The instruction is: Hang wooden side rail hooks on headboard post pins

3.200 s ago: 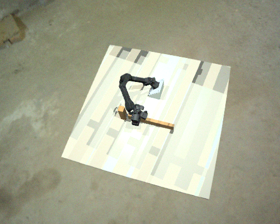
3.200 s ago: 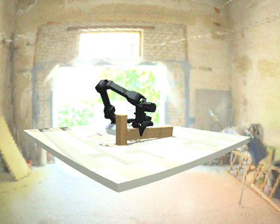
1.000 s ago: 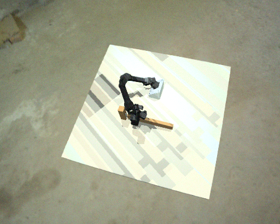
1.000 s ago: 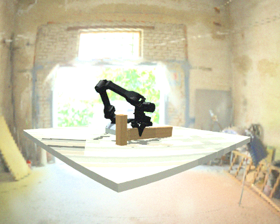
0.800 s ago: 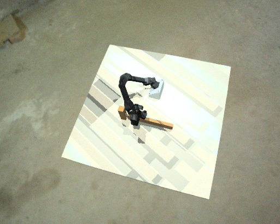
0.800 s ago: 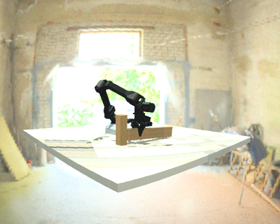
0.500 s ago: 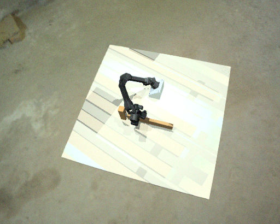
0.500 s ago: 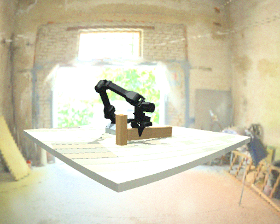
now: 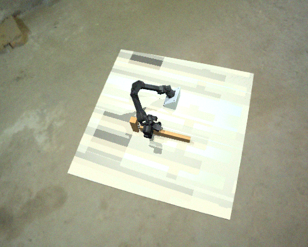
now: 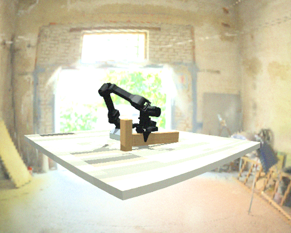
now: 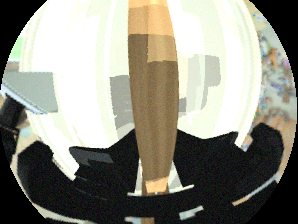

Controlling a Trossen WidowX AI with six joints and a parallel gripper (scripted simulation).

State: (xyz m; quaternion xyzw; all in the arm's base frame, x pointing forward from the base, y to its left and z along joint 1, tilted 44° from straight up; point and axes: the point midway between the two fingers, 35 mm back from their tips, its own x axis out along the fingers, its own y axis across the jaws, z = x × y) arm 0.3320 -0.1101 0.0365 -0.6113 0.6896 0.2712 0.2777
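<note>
The wooden headboard post is 130 mm to the right of my gripper tip, 40 mm above it and 10 mm behind it.
</note>
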